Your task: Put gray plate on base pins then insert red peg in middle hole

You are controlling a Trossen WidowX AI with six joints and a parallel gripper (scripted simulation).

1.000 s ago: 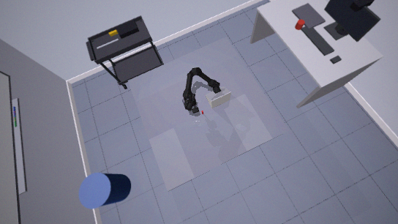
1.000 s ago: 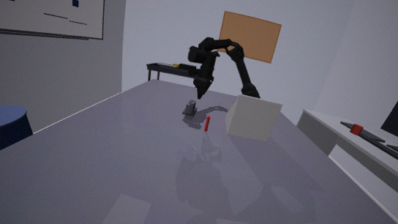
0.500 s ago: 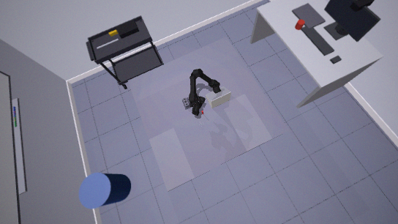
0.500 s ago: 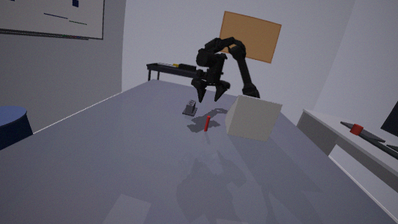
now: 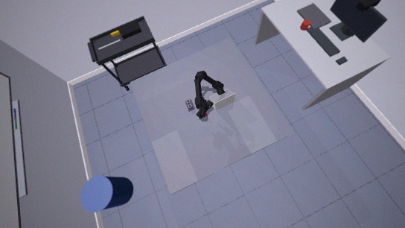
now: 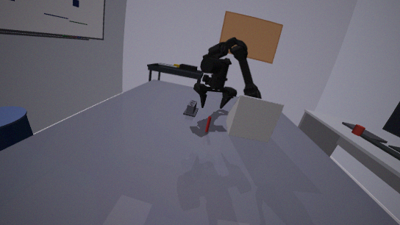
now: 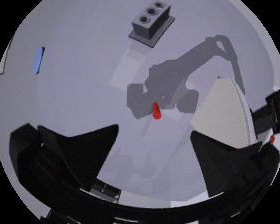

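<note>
Now: the red peg 9 cm below my gripper tip. From my gripper tip the other things lie so: gray plate: 11 cm ahead, 19 cm to the right, 8 cm below.
</note>
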